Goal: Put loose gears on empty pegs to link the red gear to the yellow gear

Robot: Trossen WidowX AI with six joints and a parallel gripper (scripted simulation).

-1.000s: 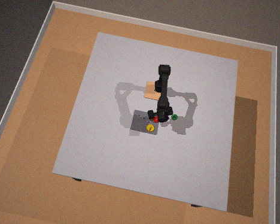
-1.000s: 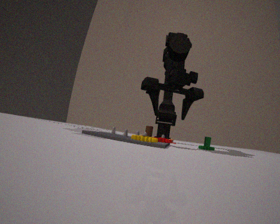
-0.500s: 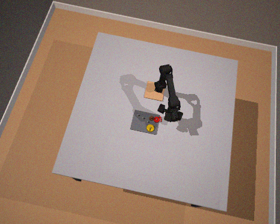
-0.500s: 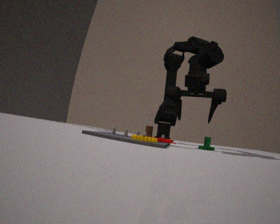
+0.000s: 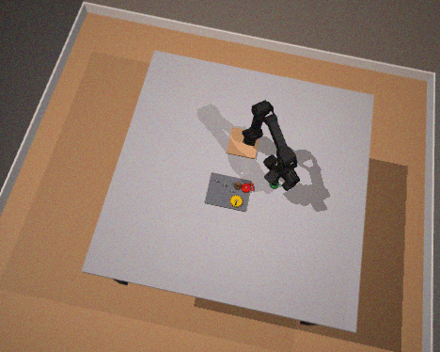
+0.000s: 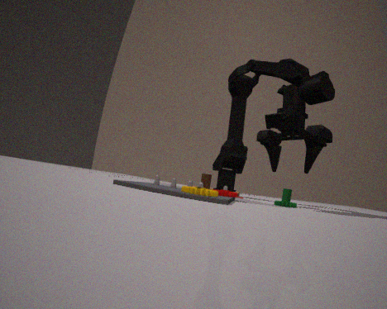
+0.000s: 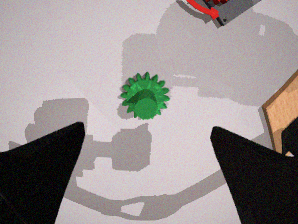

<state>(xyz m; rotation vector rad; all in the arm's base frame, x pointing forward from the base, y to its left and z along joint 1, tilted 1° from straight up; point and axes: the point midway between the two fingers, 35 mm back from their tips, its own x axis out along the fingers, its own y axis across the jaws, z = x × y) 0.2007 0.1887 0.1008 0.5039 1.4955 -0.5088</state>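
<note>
My gripper tip is 60 mm above the green gear. Also, from my gripper tip: yellow gear (160 mm to the right, 150 mm ahead, 60 mm below); brown gear (180 mm to the right, 70 mm ahead, 50 mm below); red gear (130 mm to the right, 70 mm ahead, 60 mm below).
</note>
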